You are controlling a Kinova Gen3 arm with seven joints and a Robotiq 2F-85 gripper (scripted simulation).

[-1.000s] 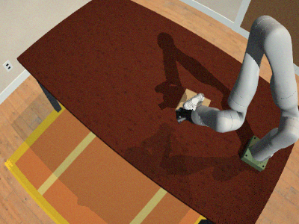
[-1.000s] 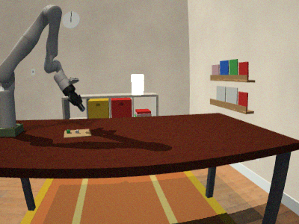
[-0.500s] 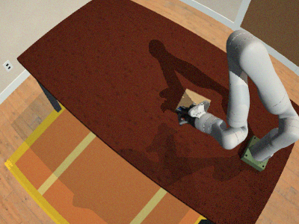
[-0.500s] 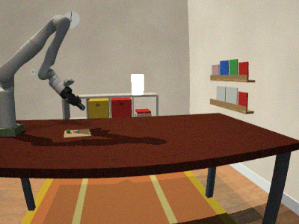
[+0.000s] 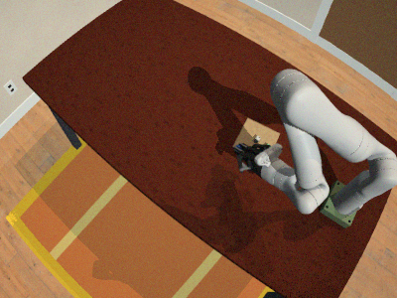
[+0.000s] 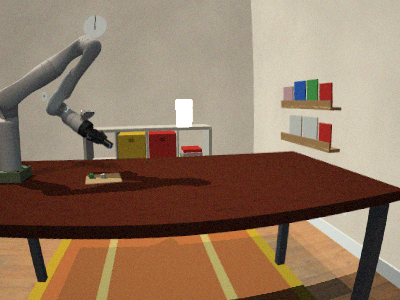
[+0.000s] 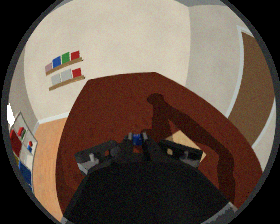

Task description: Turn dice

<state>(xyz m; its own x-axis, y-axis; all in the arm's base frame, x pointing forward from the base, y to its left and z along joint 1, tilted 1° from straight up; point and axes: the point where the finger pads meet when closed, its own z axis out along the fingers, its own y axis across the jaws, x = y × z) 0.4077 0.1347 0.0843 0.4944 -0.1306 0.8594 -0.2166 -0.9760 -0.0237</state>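
The white die lies 130 mm to the right of my hand and 110 mm below it. The rest, counted from my hand: green die: 50 mm behind, 130 mm to the right, 110 mm below; then tan mat: 130 mm to the right, 120 mm below; then blue die: 10 mm ahead, 10 mm below.
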